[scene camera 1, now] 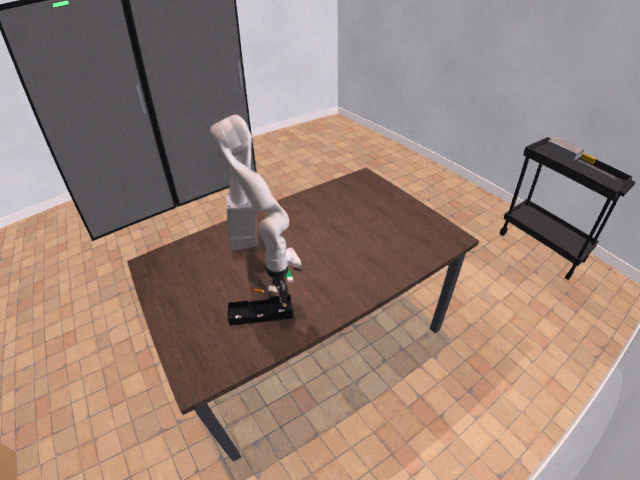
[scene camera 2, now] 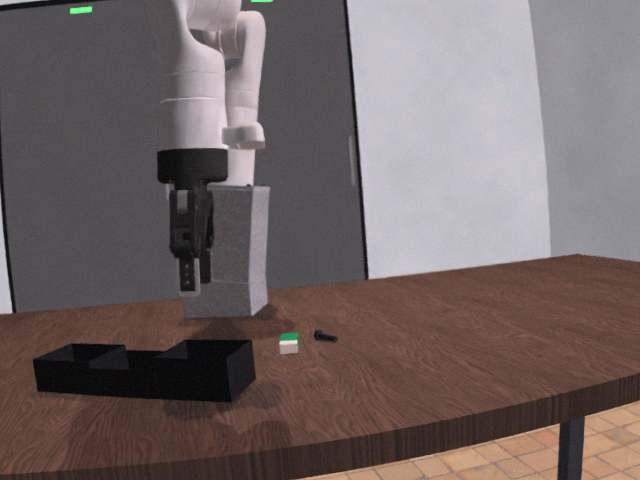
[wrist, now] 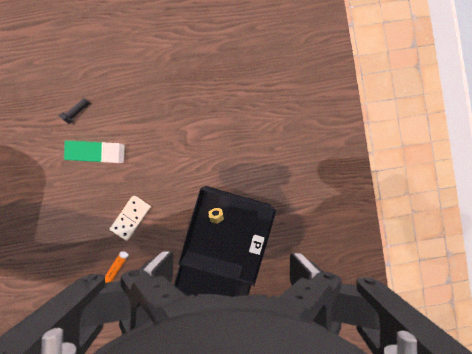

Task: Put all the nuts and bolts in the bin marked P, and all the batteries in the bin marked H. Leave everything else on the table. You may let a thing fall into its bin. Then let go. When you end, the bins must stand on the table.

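Frame: origin at the arm's base, x ahead, y left, z up, level; millimetres.
Seen in the pictures: gripper, between the fingertips: [scene camera 1: 279,293] [scene camera 2: 196,289] [wrist: 231,265]; arm's base, origin of its link: [scene camera 1: 240,199] [scene camera 2: 228,184].
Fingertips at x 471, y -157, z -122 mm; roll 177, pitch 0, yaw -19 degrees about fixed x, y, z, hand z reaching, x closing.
Observation:
Offsets run from my fingertips to a thing's middle. "spot": to the spot under its first point. Level surfaces: height alone.
My gripper [scene camera 1: 283,297] [scene camera 2: 197,284] [wrist: 231,265] is open above the bins, with its fingers wide apart. A brass nut {dz -96, dx -13, dy +23 mm} [scene camera 1: 284,304] [wrist: 216,215] shows within the bin marked P [scene camera 2: 204,378] [wrist: 239,197], below the fingers and clear of them; whether it lies on the bin floor is hard to tell. This bin is the right one of three joined black bins in scene camera 1. The labels of the left bin {spot: dz -106, dx -129, dy -161 mm} [scene camera 1: 230,313] and the middle bin {spot: dz -95, dx -16, dy -89 mm} [scene camera 2: 124,382] are too small to read. A black bolt {dz -107, dx -139, dy +199 mm} [scene camera 2: 325,336] [wrist: 76,110] lies on the table.
A green and white block {dz -106, dx -132, dy +142 mm} [scene camera 1: 289,276] [scene camera 2: 288,343] [wrist: 92,151], a white domino {dz -109, dx -117, dy +51 mm} [scene camera 1: 272,288] [wrist: 130,218] and an orange stick with a pale end {dz -108, dx -154, dy -3 mm} [scene camera 1: 257,290] [wrist: 116,266] lie on the table {dz -113 mm} [scene camera 1: 361,232] behind the bins. A black cart [scene camera 1: 568,178] stands far right.

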